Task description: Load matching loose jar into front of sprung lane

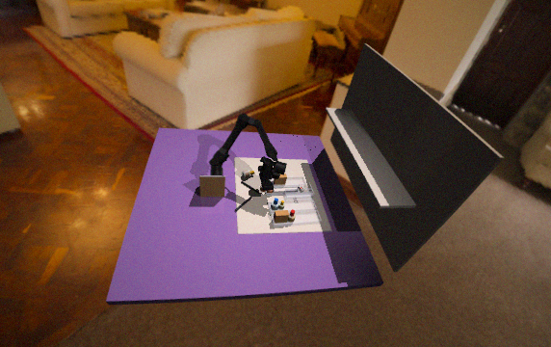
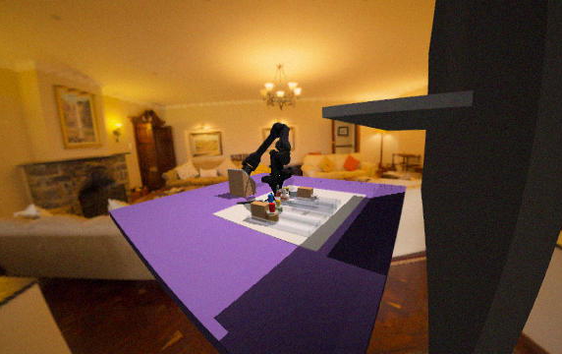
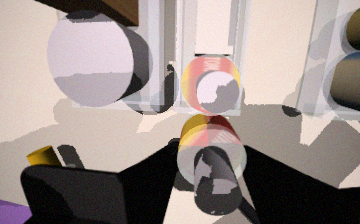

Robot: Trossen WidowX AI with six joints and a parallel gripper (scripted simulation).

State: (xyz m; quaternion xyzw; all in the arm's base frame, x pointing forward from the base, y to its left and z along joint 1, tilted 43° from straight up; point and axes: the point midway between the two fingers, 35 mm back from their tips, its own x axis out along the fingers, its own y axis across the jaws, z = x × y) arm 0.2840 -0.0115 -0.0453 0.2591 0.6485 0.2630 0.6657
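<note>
The pale grey cylinder lies 8 cm to the left of my gripper tip, 5 cm ahead of it and 3 cm below it.
</note>
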